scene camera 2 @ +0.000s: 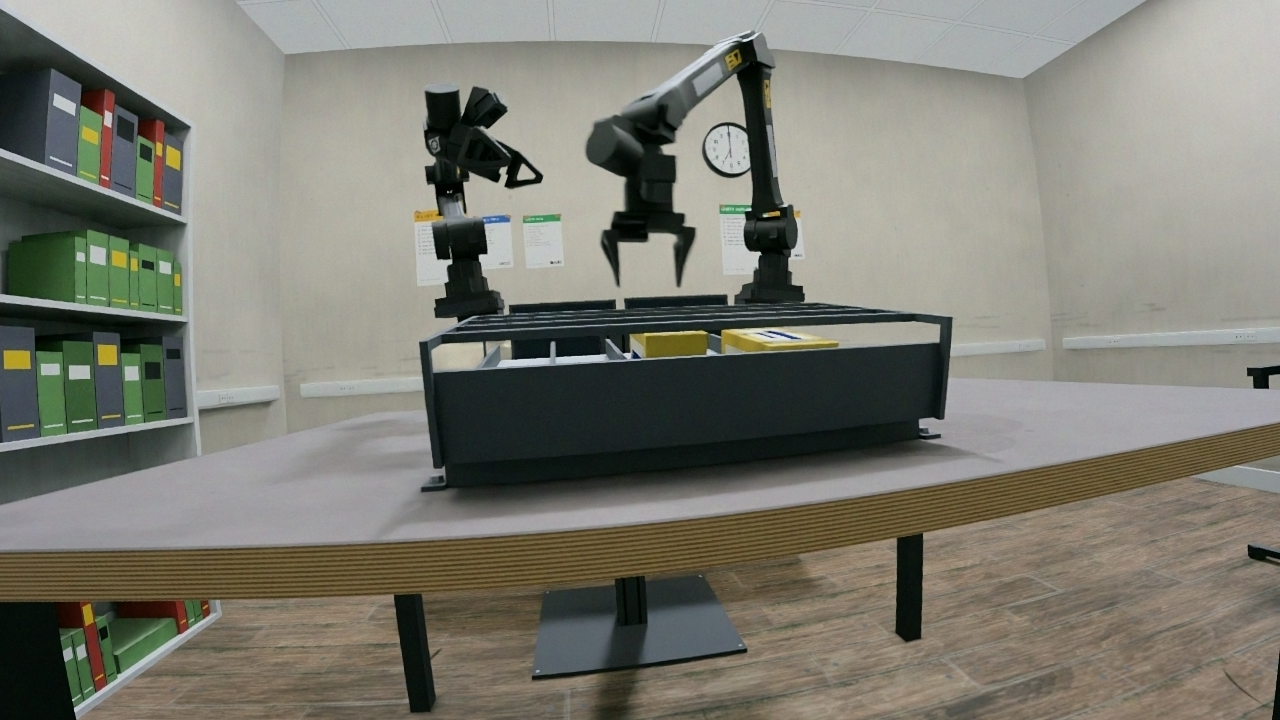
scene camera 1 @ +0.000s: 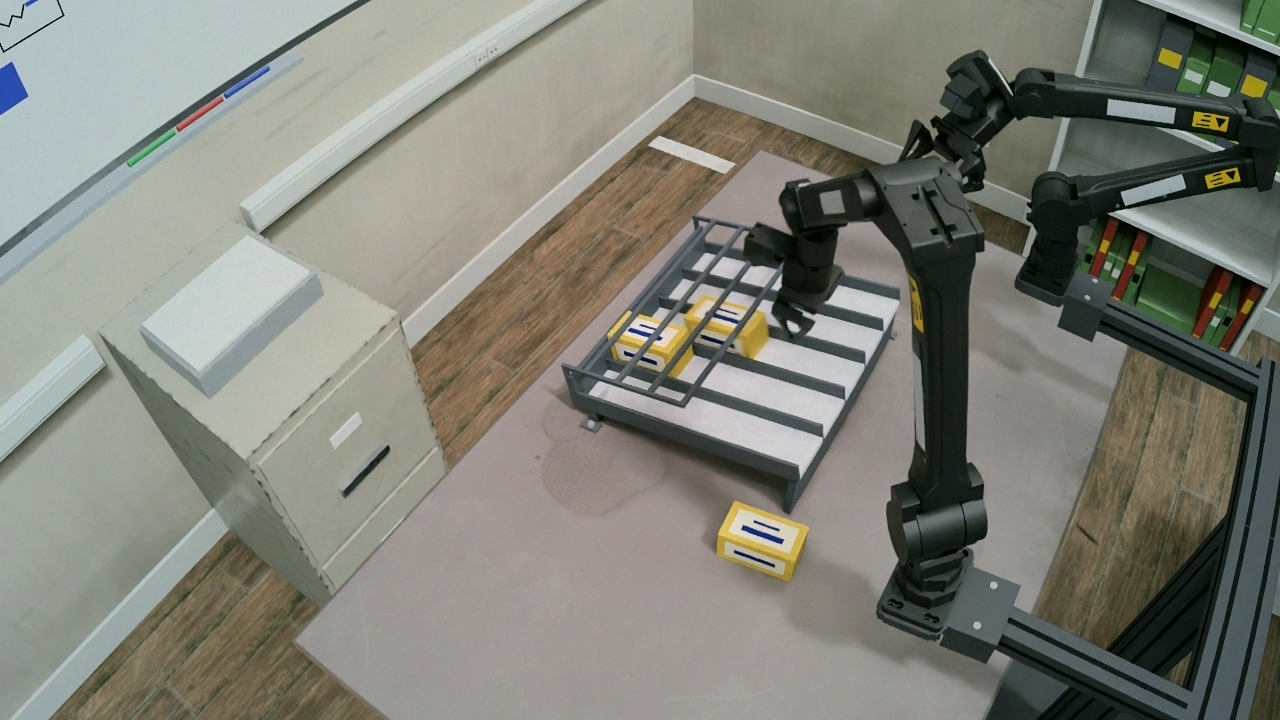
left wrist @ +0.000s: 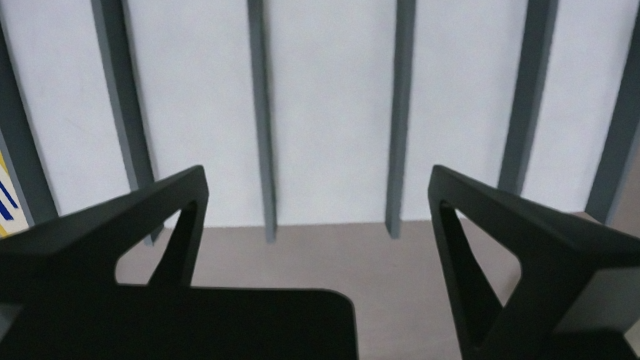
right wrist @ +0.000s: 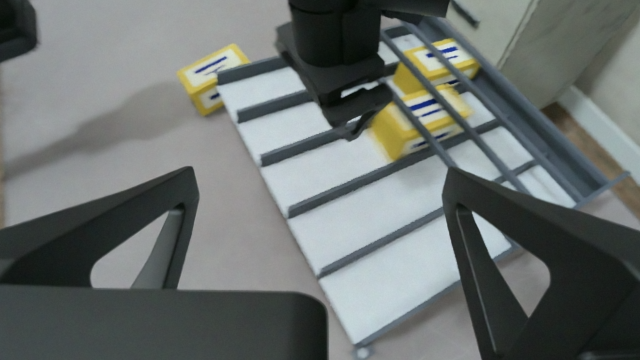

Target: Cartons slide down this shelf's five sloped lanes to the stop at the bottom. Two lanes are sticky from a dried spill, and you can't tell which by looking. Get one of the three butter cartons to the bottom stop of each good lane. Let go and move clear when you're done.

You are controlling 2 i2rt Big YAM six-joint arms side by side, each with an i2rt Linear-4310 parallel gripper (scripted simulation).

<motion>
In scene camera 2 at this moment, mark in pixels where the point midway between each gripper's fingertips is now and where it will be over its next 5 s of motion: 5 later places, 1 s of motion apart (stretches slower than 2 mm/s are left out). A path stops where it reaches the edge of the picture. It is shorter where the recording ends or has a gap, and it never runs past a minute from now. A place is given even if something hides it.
The left gripper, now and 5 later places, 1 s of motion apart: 650,287; 814,354; 809,379; 801,288; 662,273; 584,306
The right gripper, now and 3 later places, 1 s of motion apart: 527,170; 502,54; 484,45; 468,43
</motion>
